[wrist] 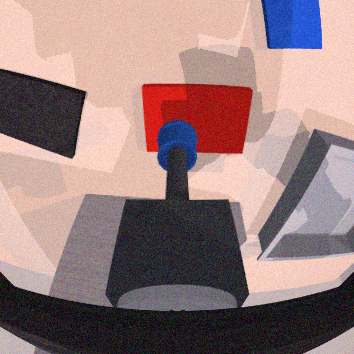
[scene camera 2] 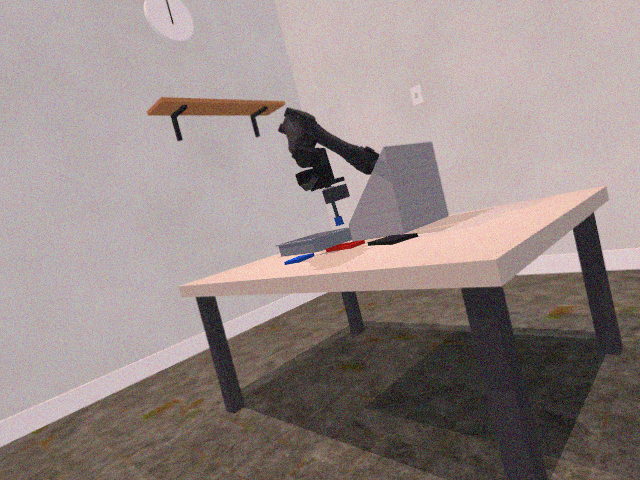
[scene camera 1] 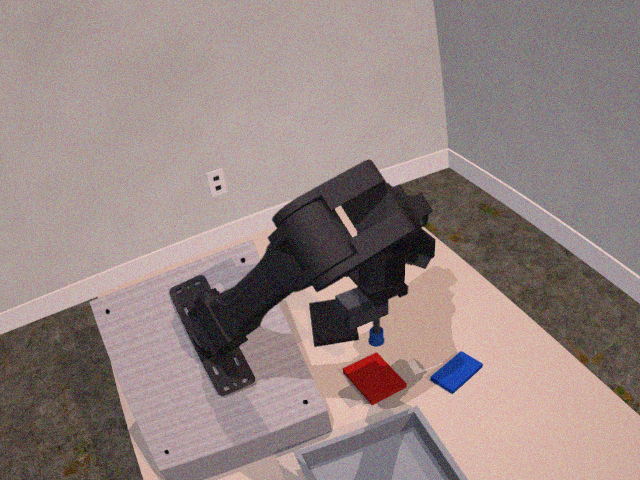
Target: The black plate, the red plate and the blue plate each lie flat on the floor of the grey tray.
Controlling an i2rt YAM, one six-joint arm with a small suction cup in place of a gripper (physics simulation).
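Places are measured from the arm's base along level axes (x ahead, y left, z up), in metres.
Pixels of known places: hand, tool point: (wrist: 176, 137) (scene camera 2: 340, 224) (scene camera 1: 376, 341); arm's base, link origin: (scene camera 2: 389, 176) (scene camera 1: 211, 336).
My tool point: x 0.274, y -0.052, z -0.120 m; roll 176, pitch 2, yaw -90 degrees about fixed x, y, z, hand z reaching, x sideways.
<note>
Ahead of a thing's pixels: the offset from my tool point to its top centre.
The red plate @[0.021 m back, 0.018 m right, 0.070 m down] (scene camera 1: 374, 379) (scene camera 2: 345, 246) (wrist: 215, 117) lies flat on the table beside the grey tray @[0.143 m back, 0.267 m right, 0.030 m down] (scene camera 1: 361, 427) (scene camera 2: 315, 244) (wrist: 290, 192). The blue plate @[0.113 m ahead, 0.107 m right, 0.070 m down] (scene camera 1: 456, 372) (scene camera 2: 299, 258) (wrist: 306, 25) lies flat on the table, apart from the red one. The black plate @[0.003 m back, 0.179 m left, 0.070 m down] (scene camera 2: 392, 239) (wrist: 40, 112) lies on the table on the red plate's other side; in scene camera 1 it does not show. My suction cup (scene camera 1: 376, 338) (scene camera 2: 338, 221) (wrist: 177, 140) is open and holds nothing; it hangs above the table near the red plate, pointing down. In the wrist view it overlaps the red plate's near edge.
The arm stands on a grey block (scene camera 1: 206, 413) (scene camera 2: 418, 186) on the table (scene camera 2: 439, 271), next to the tray. A wooden shelf (scene camera 2: 217, 106) is on the wall behind. Part of the tray is cut off in scene camera 1 and the wrist view.
</note>
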